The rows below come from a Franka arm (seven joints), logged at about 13 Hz.
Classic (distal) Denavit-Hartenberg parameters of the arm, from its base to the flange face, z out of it. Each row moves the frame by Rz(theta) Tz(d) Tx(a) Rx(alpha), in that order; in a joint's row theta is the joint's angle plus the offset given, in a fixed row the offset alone. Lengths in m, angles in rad.
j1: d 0.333; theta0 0; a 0; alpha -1.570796
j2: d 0; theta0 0; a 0; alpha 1.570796
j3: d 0.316; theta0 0; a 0.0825; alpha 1.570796
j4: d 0; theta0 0; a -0.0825; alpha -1.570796
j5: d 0.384; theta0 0; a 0; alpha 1.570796
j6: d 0; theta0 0; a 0.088; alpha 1.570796
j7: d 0.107; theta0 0; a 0; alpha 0
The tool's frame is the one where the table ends.
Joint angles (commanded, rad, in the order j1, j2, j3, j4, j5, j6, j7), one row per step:
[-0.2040 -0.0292 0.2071 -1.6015 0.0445 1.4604 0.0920]
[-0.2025 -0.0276 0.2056 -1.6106 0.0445 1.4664 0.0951]
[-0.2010 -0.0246 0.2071 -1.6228 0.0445 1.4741 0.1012]
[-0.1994 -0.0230 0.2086 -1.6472 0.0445 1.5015 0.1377]
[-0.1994 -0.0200 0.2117 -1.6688 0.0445 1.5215 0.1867]
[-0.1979 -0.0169 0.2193 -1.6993 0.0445 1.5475 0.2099]
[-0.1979 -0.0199 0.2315 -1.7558 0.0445 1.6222 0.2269]
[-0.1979 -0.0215 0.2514 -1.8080 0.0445 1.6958 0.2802]
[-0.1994 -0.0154 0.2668 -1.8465 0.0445 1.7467 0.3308]
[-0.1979 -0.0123 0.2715 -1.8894 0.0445 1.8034 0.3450]
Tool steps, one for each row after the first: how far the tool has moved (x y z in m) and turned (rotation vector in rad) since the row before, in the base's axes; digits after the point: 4 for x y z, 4 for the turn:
[0.0008 -0.0001 -0.0046 0.0000 0.0048 -0.0034]
[0.0012 0.0014 -0.0066 -0.0002 0.0077 -0.0034]
[0.0024 0.0015 -0.0101 -0.0043 0.0000 -0.0343]
[0.0018 0.0014 -0.0101 -0.0057 0.0065 -0.0464]
[0.0015 0.0047 -0.0139 -0.0028 0.0085 -0.0151]
[0.0028 0.0065 -0.0192 -0.0029 -0.0204 -0.0079]
[0.0020 0.0107 -0.0181 -0.0060 -0.0210 -0.0362]
[0.0017 0.0072 -0.0174 -0.0034 -0.0046 -0.0386]
[0.0006 0.0030 -0.0174 -0.0003 -0.0102 -0.0103]

